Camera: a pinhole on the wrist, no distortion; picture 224 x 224 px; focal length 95.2 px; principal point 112.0 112.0 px. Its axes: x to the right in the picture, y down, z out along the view. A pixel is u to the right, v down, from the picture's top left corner.
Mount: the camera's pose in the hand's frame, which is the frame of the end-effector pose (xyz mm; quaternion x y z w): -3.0 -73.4 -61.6 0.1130 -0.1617 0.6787 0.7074
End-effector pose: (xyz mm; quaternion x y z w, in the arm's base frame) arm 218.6 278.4 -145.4 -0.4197 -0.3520 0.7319 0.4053
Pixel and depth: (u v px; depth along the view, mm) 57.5 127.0 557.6
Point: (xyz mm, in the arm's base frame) 142.2 339.8 523.1
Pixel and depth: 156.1 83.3 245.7
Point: 28.9 318.0 -22.5
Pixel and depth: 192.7 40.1 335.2
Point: -203.7 398.7 -114.6
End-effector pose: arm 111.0 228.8 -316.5 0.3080 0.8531 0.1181 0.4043
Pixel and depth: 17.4 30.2 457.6
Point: -190.2 -106.8 -973.2
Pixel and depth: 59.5 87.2 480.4
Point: 74.3 -132.8 -779.0
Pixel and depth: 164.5 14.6 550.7
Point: 297.9 501.7 -1039.3
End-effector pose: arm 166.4 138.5 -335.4 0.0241 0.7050 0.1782 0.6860
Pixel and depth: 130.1 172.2 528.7
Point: 656.0 -21.3 -21.7
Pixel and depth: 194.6 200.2 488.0
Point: 671.7 265.7 171.1
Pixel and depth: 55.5 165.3 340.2
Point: 418.7 -242.5 -227.7
